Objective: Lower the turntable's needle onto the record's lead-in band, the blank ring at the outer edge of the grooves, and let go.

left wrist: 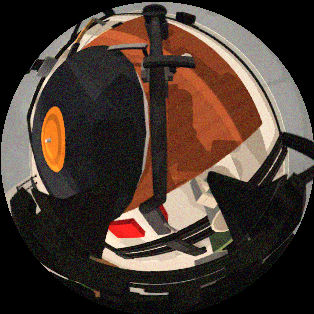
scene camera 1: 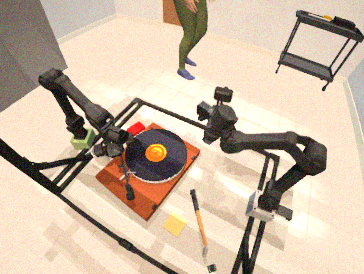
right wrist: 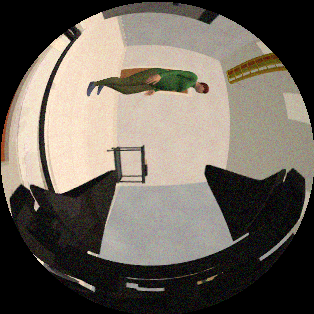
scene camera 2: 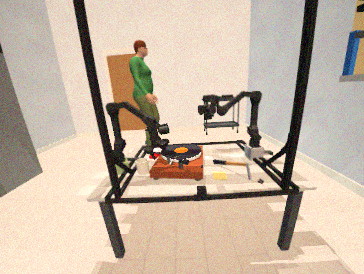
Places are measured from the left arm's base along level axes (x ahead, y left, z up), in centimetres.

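Pixels of known places: left gripper, fingertip midpoint: [scene camera 1: 120,154] [scene camera 2: 159,157]; right gripper, fingertip midpoint: [right wrist: 161,172]; left arm's base, origin of the base link: [scene camera 1: 81,134]; right arm's base, origin of the base link: [scene camera 1: 265,203] [scene camera 2: 254,145].
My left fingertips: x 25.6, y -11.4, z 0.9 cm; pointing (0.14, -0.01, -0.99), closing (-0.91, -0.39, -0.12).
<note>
For each thing: its top centre in the pictures, then the offset to it from my left fingertips. "spot": a spot on its surface instead.
- black record, middle of its top: [left wrist: 49,139] [scene camera 1: 156,152] [scene camera 2: 181,150] dx +17.1, dy +1.9, dz +0.6 cm
- grey headshell, middle of its top: [left wrist: 155,222] dx -0.6, dy +3.0, dz +2.6 cm
- red block, middle of its top: [left wrist: 123,231] [scene camera 1: 135,128] dx +2.1, dy +22.7, dz -6.7 cm
- pale mug, surface spot: [scene camera 2: 143,166] spot: dx -12.2, dy -2.1, dz -2.9 cm
- yellow note, middle of its top: [scene camera 1: 175,223] [scene camera 2: 219,174] dx +27.8, dy -29.1, dz -7.6 cm
The orange-brown turntable [scene camera 1: 146,206] [scene camera 2: 177,172] [left wrist: 210,107] carries a black record [scene camera 1: 172,145] [scene camera 2: 192,151] [left wrist: 100,100] with an orange label. Its black tonearm [scene camera 1: 125,172] [left wrist: 158,125] runs beside the record's edge, with the grey headshell [left wrist: 160,222] off the record. The needle tip is hidden. My left gripper [scene camera 1: 108,149] [scene camera 2: 158,144] [left wrist: 164,178] is open and empty, low over the turntable's edge near the headshell, with its fingers on either side of the arm's line in the left wrist view. My right gripper [scene camera 1: 206,122] [scene camera 2: 204,109] [right wrist: 161,172] is open and empty, raised away from the turntable.
A red block [scene camera 1: 135,129] [scene camera 2: 154,156] [left wrist: 126,228] lies beside the turntable. A pale mug [scene camera 2: 143,166] stands left of it. A green box [scene camera 1: 83,140] is by the left arm's base. A hammer [scene camera 1: 200,220] and a yellow note [scene camera 1: 174,225] [scene camera 2: 219,176] lie to the right.
</note>
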